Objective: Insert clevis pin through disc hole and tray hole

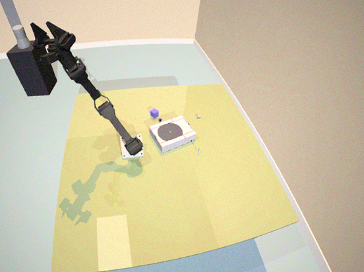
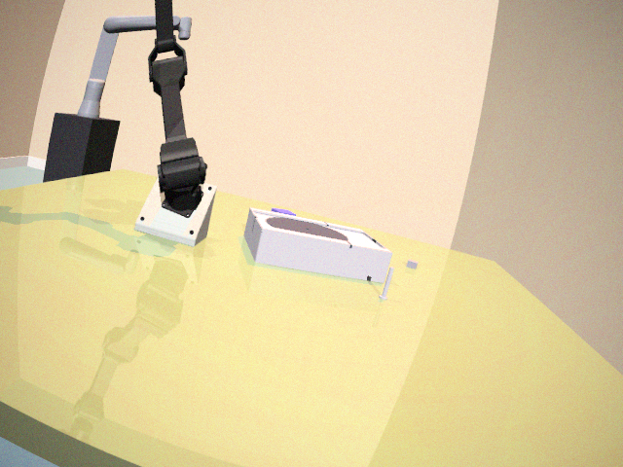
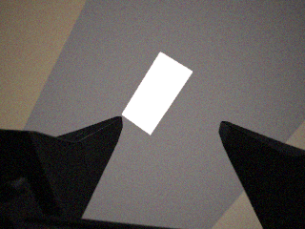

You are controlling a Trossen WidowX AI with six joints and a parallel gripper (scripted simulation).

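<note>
My gripper tip is 76 cm above the steel clevis pin, 67 cm short of it and 2 cm to the right of it. The rest, counted from my gripper tip: purple cube (76 cm below, 41 cm ahead, 36 cm to the left); aluminium disc (73 cm below, 50 cm ahead, 14 cm to the left); rimmed steel tray (74 cm below, 52 cm ahead, 16 cm to the left).
</note>
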